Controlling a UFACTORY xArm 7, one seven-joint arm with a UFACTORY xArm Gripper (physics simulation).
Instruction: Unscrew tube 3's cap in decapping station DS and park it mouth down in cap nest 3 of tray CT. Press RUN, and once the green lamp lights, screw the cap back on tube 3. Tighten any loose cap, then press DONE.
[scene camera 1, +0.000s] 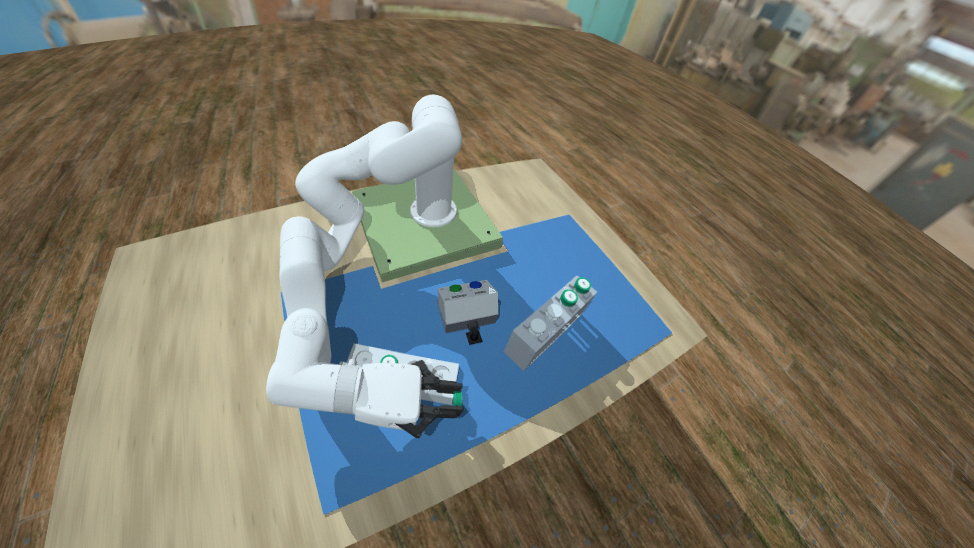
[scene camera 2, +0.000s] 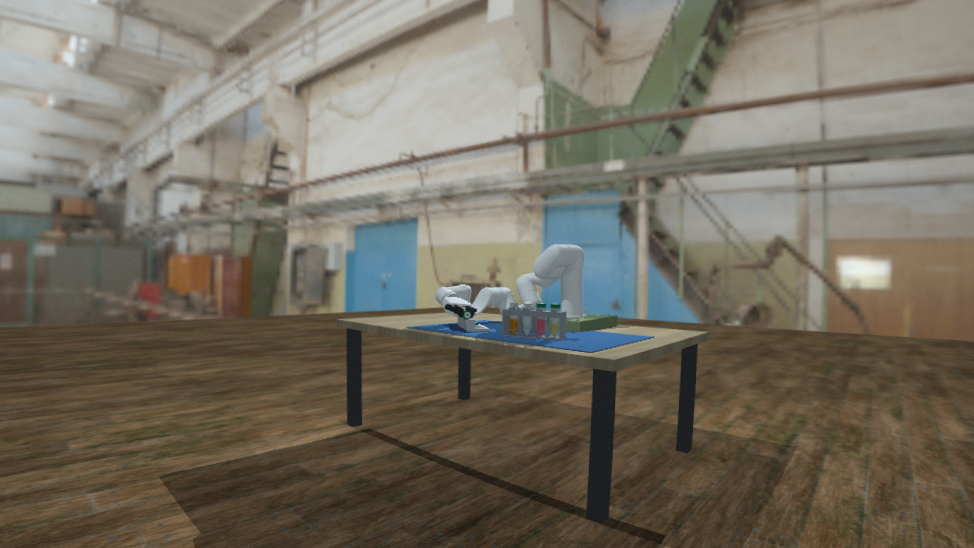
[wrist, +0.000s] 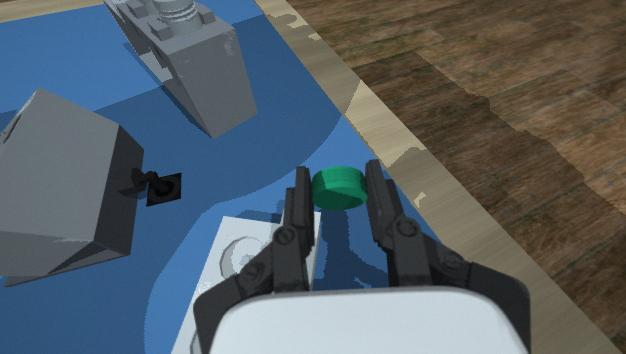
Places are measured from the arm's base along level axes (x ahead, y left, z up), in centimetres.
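Where they show: gripper, fingertip midpoint: (scene camera 1: 461, 400) (scene camera 2: 467, 313) (wrist: 337, 178); arm's base, link origin: (scene camera 1: 433, 211) (scene camera 2: 572, 317).
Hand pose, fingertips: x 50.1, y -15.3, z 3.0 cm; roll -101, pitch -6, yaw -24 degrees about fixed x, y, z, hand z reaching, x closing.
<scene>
Things, the pixels of their top centre, and the offset from my fingertips. "pt": a spot on its surface instead. Level surfaces: height alone.
- white tray, surface spot: (wrist: 212, 277) pt dx -10.2, dy -0.5, dz -5.8 cm
- grey rack, top centre: (scene camera 1: 560, 307) (scene camera 2: 534, 308) dx -7.4, dy +25.5, dz +3.4 cm
- grey control box, top centre: (scene camera 1: 469, 290) dx -19.5, dy +11.0, dz +1.5 cm
- green button, top centre: (scene camera 1: 455, 286) dx -22.1, dy +9.2, dz +0.6 cm
- blue button, top centre: (scene camera 1: 476, 282) dx -21.3, dy +13.6, dz +0.6 cm
- small black fixture, surface spot: (wrist: 164, 188) (scene camera 1: 473, 337) pt dx -12.7, dy +9.5, dz -6.4 cm
- blue mat, surface height: dz -6.9 cm
My gripper (scene camera 1: 454, 400) (scene camera 2: 466, 312) (wrist: 337, 178) is shut on a green cap (scene camera 1: 457, 398) (wrist: 339, 188), held between the fingertips. In the wrist view the cap stands beyond the end of the white tray (wrist: 212, 277), which is partly hidden under the fingers. In scene camera 1 another green cap (scene camera 1: 388, 361) sits in the tray, and round nests show near it. The grey rack (scene camera 1: 523, 351) (scene camera 2: 562, 325) (wrist: 215, 75) holds two tubes with green caps (scene camera 1: 569, 297) (scene camera 1: 583, 285) and two with pale tops (scene camera 1: 537, 325) (scene camera 1: 555, 311). Tube and nest numbers are not readable.
A grey control box (scene camera 1: 469, 313) (wrist: 55, 165) with a green button (scene camera 1: 454, 288) and a blue button (scene camera 1: 475, 284) stands between tray and rack. A small black fixture (scene camera 1: 474, 336) (wrist: 164, 188) is beside it. The blue mat (scene camera 1: 613, 299) lies under them. No lit lamp can be made out.
</scene>
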